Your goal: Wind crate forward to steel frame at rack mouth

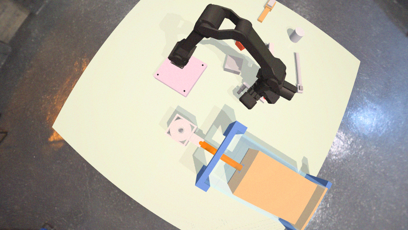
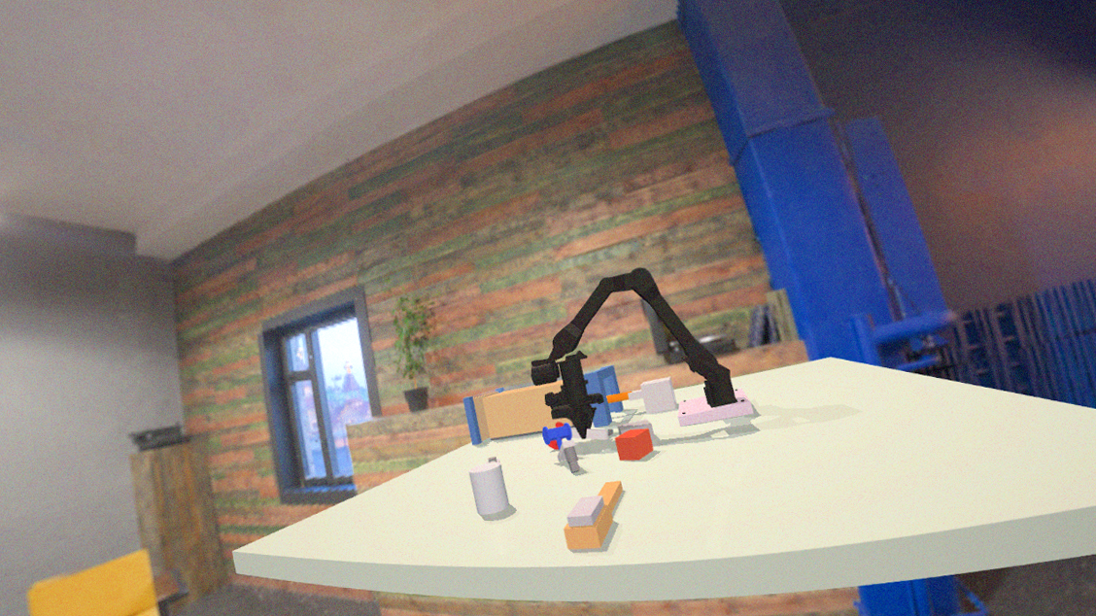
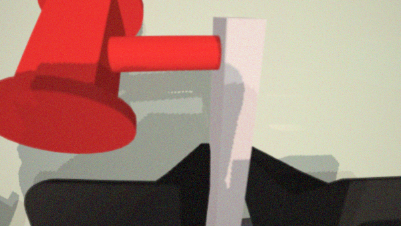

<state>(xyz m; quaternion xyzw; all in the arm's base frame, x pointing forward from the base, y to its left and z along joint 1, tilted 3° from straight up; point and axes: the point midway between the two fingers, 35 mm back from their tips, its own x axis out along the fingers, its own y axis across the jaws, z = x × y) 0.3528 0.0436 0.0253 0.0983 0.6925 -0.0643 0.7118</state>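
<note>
Right now my gripper tip is 300 mm to the left of the blue steel frame, 100 mm below it and 20 mm past it. From my gripper tip the other things lie so: grey block 140 mm behind, 60 mm to the left, 10 mm above; then crank handle with red knob 10 mm to the left, 10 mm ahead, 10 mm above; then blue spool 150 mm to the left, 40 mm above, 20 mm ahead.
</note>
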